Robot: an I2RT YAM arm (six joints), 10 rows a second.
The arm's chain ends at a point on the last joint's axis. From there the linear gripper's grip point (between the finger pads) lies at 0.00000 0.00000 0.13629 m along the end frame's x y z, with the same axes.
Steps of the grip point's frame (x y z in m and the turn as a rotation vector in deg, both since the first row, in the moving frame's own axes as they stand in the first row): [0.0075 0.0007 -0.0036 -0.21 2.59 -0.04]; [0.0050 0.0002 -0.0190 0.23 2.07 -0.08]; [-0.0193 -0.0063 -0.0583 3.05 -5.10 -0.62]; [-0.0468 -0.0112 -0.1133 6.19 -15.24 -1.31]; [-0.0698 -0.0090 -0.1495 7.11 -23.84 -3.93]
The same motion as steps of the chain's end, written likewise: [0.0013 0.0002 -0.0035 -0.21 2.59 -0.04]; [0.0001 0.0008 -0.0189 0.23 2.07 -0.08]; [-0.0072 0.0009 -0.0576 3.05 -5.10 -0.62]; [-0.0109 0.0029 -0.1077 6.19 -15.24 -1.31]; [-0.0143 0.0055 -0.1369 7.11 -23.84 -3.93]
